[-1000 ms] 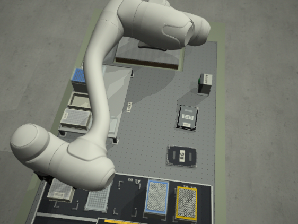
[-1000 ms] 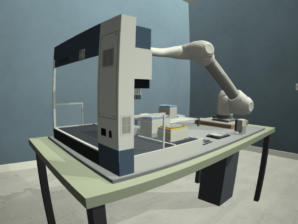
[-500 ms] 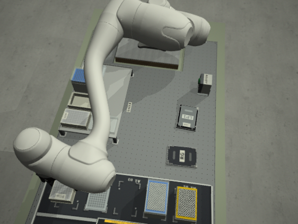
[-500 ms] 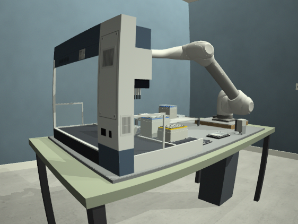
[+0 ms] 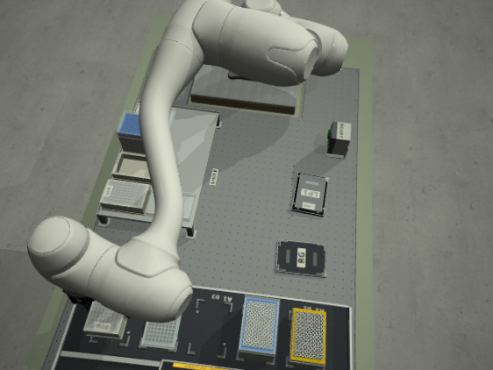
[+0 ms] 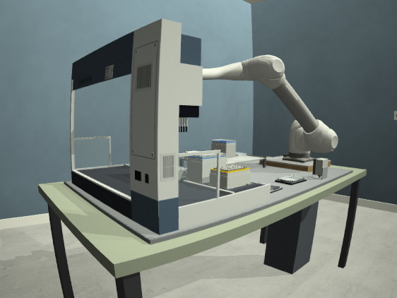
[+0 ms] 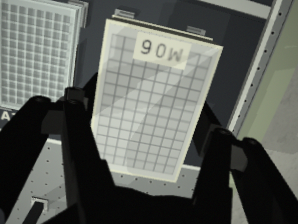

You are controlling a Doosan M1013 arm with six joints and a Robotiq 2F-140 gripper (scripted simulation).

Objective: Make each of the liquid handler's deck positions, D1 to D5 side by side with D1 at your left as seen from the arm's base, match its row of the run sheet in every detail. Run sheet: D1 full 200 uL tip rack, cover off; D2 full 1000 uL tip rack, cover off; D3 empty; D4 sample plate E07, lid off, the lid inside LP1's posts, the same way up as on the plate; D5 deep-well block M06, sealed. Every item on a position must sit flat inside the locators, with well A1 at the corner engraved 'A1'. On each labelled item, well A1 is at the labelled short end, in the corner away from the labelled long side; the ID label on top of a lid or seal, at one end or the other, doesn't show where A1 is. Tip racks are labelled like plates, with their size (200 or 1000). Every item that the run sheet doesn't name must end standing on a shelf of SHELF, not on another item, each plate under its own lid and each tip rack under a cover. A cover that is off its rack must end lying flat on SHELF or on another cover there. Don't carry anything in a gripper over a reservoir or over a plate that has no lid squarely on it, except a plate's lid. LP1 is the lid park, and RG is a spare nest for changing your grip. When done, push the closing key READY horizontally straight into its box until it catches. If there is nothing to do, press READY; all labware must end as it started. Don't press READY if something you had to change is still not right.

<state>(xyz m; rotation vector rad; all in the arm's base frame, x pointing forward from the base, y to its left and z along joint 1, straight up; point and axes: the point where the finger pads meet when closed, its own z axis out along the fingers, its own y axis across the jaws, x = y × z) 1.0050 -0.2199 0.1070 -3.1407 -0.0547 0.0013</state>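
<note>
Right now the clear sample plate is 120 mm to the left of my hand and 70 mm below it. The rest, counted from my hand: blue-rimmed tip rack (20 mm behind, 370 mm to the left, 10 mm below); then beige trough (450 mm behind, 70 mm to the right, 70 mm below); then deep-well block M06 (10 mm below).
</note>
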